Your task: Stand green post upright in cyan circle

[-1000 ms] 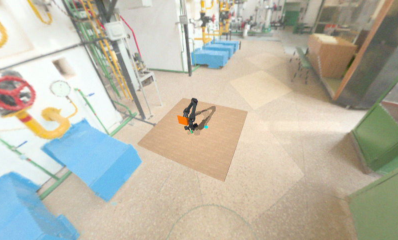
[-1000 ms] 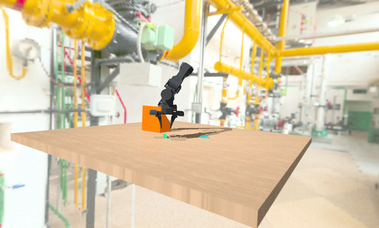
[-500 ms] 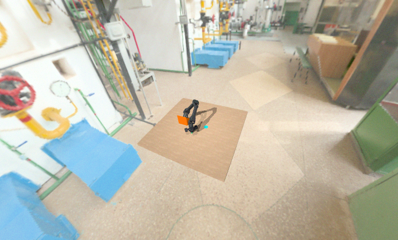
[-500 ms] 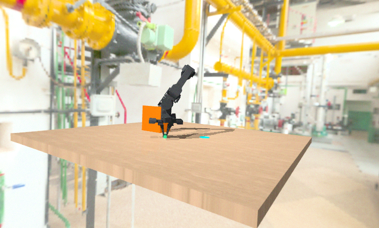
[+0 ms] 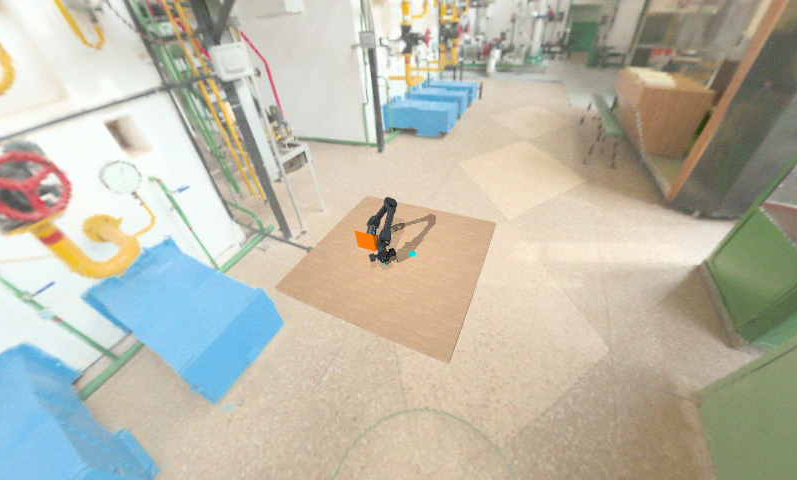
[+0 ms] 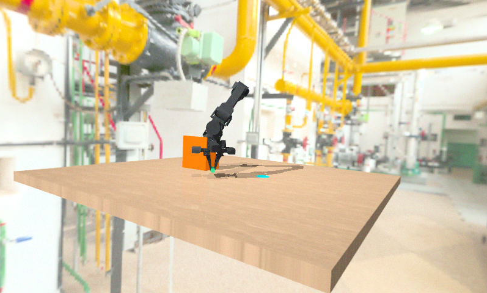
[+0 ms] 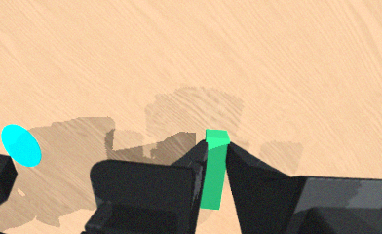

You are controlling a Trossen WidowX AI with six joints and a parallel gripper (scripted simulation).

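Right now the cyan circle is 180 mm to the left of my gripper tip, 160 mm ahead of it and 30 mm below it. From my gripper tip the other things lie so: green post 20 mm to the left, 10 mm behind.
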